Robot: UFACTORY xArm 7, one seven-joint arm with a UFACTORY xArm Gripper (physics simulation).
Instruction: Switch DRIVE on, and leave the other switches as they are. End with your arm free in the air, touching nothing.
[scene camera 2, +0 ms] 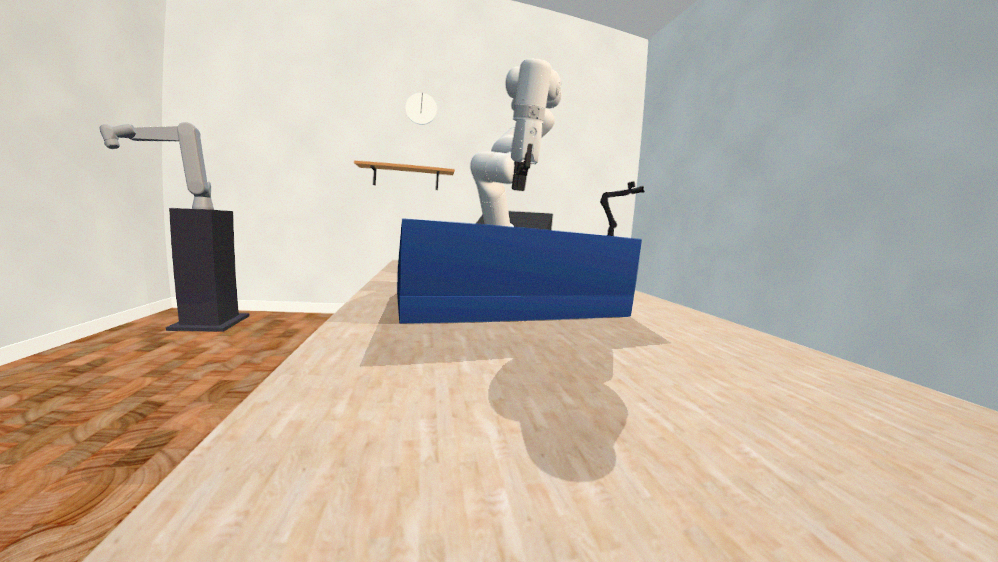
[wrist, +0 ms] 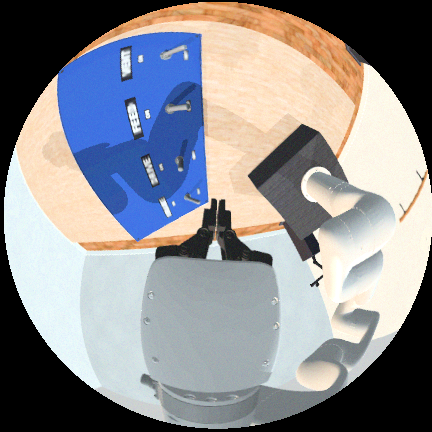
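Where they show: gripper, fingertip midpoint: [scene camera 2: 517, 190] [wrist: 216, 206]; arm's base, link origin: [wrist: 316, 183].
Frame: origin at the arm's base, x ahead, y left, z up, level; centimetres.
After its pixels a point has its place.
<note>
The blue switch panel [scene camera 2: 516, 272] {x 62.2, y -14.2, z -6.7 cm} [wrist: 100, 100] {x 55.1, y -22.0, z -1.9 cm} shows its back in the scene view and its labelled face in the wrist view. The DRIVE lever [wrist: 180, 164] {x 42.6, y -5.4, z -3.2 cm} leans towards its ON mark, away from OFF. The FEED lever [wrist: 179, 107] {x 41.7, y -16.8, z -4.0 cm} and VENT lever [wrist: 173, 52] {x 42.7, y -28.3, z -5.0 cm} lean towards their OFF side. The fourth lever [wrist: 192, 198] {x 40.9, y 6.5, z -5.0 cm}, by a label too small to read surely, also leans to its OFF side. My gripper [scene camera 2: 518, 187] {x 38.0, y -6.8, z 11.5 cm} [wrist: 216, 206] {x 38.0, y -6.8, z 11.5 cm} is shut and empty, in the air above the panel's top edge in the scene view, apart from the panel and levers.
A dark box-shaped pedestal [wrist: 295, 180] {x 7.4, y 1.3, z -3.5 cm} carries my arm's base. The panel stands on a light wooden table [scene camera 2: 419, 446] {x 94.2, y -32.6, z -16.2 cm} [wrist: 240, 75] {x 26.7, y -26.3, z -16.2 cm}. A grey arm on a dark pillar [scene camera 2: 203, 272] stands at the left, and a small black arm [scene camera 2: 608, 209] behind the panel at the right.
</note>
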